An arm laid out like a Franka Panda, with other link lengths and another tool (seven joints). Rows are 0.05 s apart.
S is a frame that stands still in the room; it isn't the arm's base.
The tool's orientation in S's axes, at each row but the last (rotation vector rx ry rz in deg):
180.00, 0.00, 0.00
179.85, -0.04, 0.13
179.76, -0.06, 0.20
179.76, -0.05, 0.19
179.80, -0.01, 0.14
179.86, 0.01, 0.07
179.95, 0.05, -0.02
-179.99, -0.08, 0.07
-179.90, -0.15, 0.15
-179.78, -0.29, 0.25
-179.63, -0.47, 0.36
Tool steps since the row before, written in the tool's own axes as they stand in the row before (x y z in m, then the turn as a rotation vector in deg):
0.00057, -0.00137, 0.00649, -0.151, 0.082, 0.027
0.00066, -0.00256, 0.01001, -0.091, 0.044, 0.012
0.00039, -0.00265, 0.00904, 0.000, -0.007, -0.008
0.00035, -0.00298, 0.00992, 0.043, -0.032, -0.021
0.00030, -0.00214, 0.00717, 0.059, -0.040, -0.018
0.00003, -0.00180, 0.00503, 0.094, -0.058, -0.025
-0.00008, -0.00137, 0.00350, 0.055, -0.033, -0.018
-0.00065, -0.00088, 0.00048, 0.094, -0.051, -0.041
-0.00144, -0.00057, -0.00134, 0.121, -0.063, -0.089
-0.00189, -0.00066, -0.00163, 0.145, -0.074, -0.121
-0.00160, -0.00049, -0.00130, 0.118, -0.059, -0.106
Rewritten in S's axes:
0.00057, 0.00137, -0.00649, -0.151, -0.082, -0.027
0.00068, 0.00253, -0.01002, -0.091, -0.044, -0.012
0.00041, 0.00261, -0.00905, 0.000, 0.007, 0.008
0.00037, 0.00294, -0.00993, 0.043, 0.032, 0.021
0.00031, 0.00211, -0.00718, 0.059, 0.040, 0.018
0.00003, 0.00179, -0.00503, 0.094, 0.058, 0.025
-0.00008, 0.00137, -0.00350, 0.055, 0.033, 0.018
-0.00065, 0.00088, -0.00048, 0.094, 0.051, 0.041
-0.00144, 0.00057, 0.00134, 0.121, 0.063, 0.089
-0.00189, 0.00065, 0.00164, 0.145, 0.074, 0.121
-0.00160, 0.00047, 0.00131, 0.118, 0.059, 0.106

